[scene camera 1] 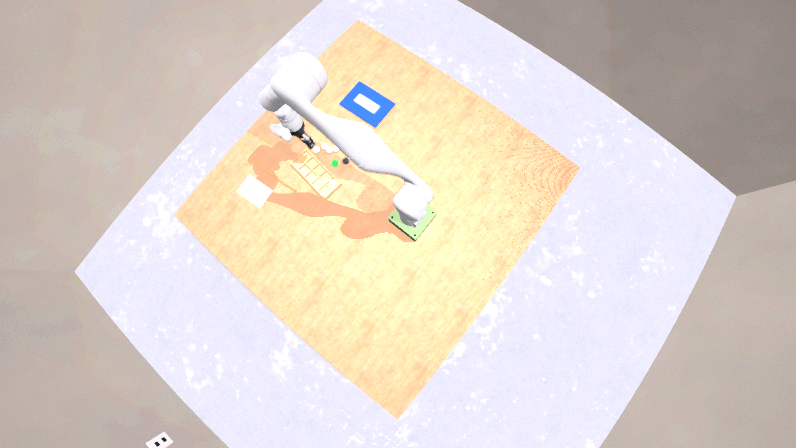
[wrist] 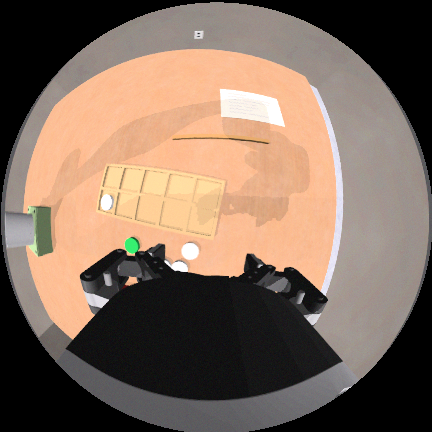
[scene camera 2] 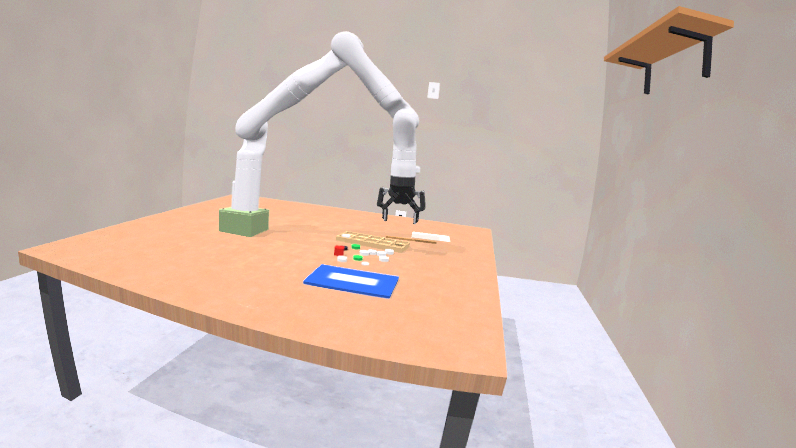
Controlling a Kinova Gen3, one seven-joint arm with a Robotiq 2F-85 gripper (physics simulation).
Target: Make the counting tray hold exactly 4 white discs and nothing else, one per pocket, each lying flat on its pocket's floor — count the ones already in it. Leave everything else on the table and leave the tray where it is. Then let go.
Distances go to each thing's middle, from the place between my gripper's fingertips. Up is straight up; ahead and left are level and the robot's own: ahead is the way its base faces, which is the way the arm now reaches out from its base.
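The wooden counting tray (scene camera 1: 306, 164) is 90 mm below my hand, and you'd find it 100 mm behind the hand and 60 mm to the left of it.
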